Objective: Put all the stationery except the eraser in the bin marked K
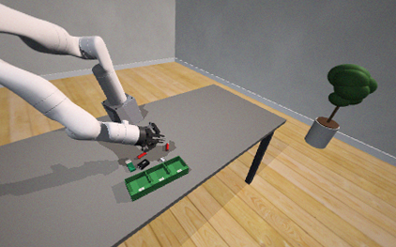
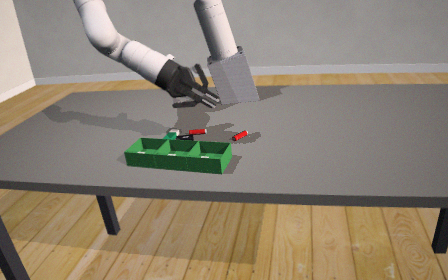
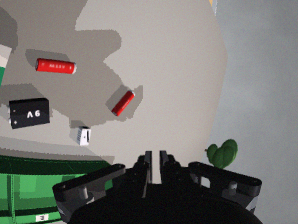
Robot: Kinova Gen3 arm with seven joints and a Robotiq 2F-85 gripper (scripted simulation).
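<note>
My gripper is now 80 mm short of the green bin, 90 mm to the left of it and 110 mm above it. The rest, counted from my hand: grey-white item 10 mm ahead, 10 mm to the right, 120 mm below; then green-and-white eraser 80 mm behind, 130 mm to the right, 120 mm below; then black item 30 mm behind, 90 mm to the right, 120 mm below.
</note>
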